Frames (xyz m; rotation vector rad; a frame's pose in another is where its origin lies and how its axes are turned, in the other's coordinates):
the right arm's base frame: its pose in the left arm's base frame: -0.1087 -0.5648 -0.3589 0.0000 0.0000 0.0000
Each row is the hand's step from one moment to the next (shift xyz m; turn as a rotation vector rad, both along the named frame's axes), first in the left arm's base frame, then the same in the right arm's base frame.
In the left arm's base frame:
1: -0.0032 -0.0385 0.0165 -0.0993 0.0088 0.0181
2: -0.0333 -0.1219 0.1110 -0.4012 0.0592 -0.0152
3: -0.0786 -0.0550 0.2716 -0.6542 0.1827 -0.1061
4: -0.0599 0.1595 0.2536 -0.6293 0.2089 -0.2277
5: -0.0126 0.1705 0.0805 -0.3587 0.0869 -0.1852
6: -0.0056 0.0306 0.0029 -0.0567 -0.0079 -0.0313
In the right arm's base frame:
1: -0.0032 -0.0385 0.0165 -0.0993 0.0088 0.0181
2: -0.0333 -0.1219 0.1110 -0.4012 0.0592 -0.0152
3: -0.0786 -0.0550 0.2716 -0.6542 0.1827 -0.1061
4: -0.0599 0.1595 0.2536 -0.6293 0.2089 -0.2277
5: -0.0126 0.1705 0.0805 -0.3587 0.0869 -0.1852
6: -0.0056 0.0306 0.0029 -0.0567 -0.0079 -0.0313

